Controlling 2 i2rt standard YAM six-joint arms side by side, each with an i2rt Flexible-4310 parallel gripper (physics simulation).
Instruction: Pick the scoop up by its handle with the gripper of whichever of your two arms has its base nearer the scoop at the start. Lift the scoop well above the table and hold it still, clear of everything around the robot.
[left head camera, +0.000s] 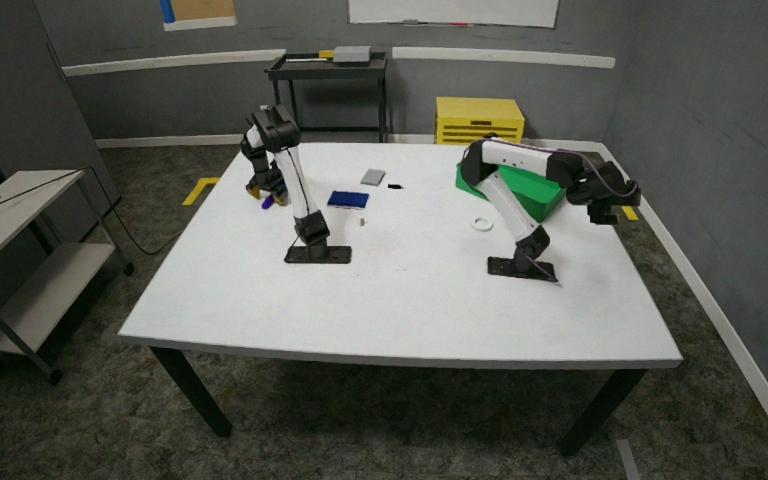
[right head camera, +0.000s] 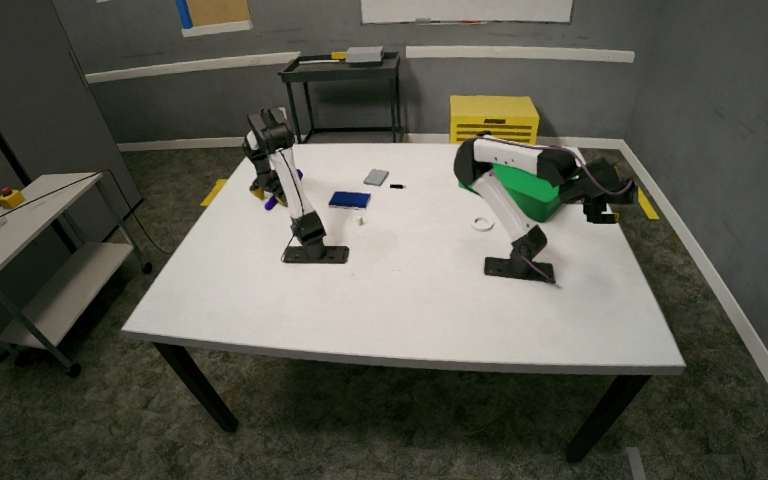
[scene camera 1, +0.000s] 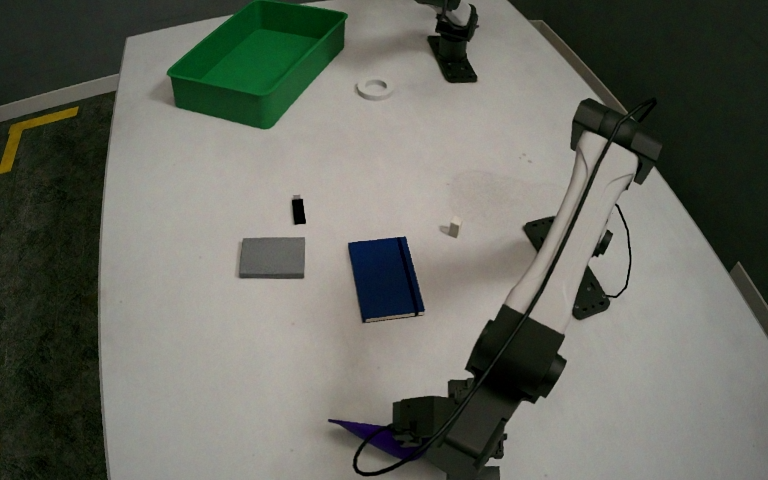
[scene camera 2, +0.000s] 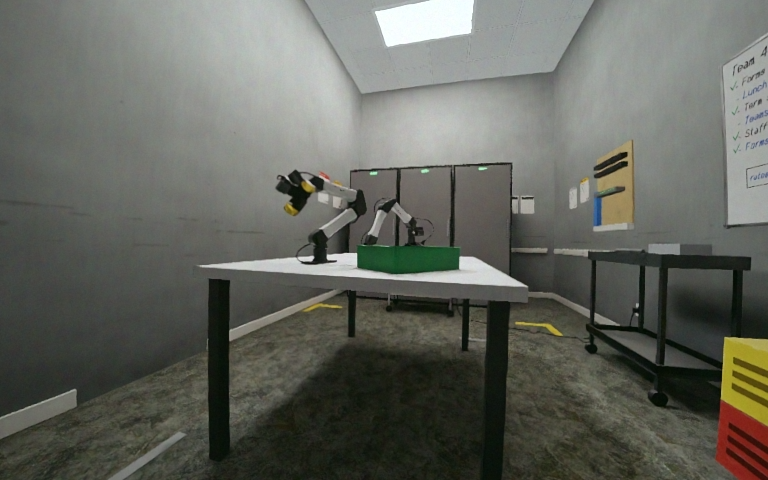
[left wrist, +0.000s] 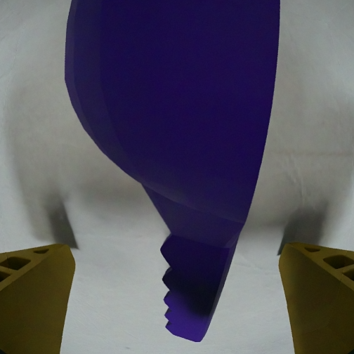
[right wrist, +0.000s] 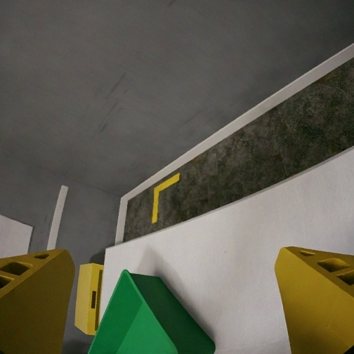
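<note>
The purple scoop lies near the table's left edge in the head camera views, partly hidden by the left arm. In the left wrist view its wide bowl fills the top, and its handle with a notched edge points down between the fingers. My left gripper is open low over the scoop, with a finger on either side of the handle and bare table showing between each finger and the handle. My right gripper is open and empty, raised at the far right of the head camera views.
A blue notebook, a grey box, a black USB stick and a small white block lie between the scoop and the green bin. A white ring lies beside the bin.
</note>
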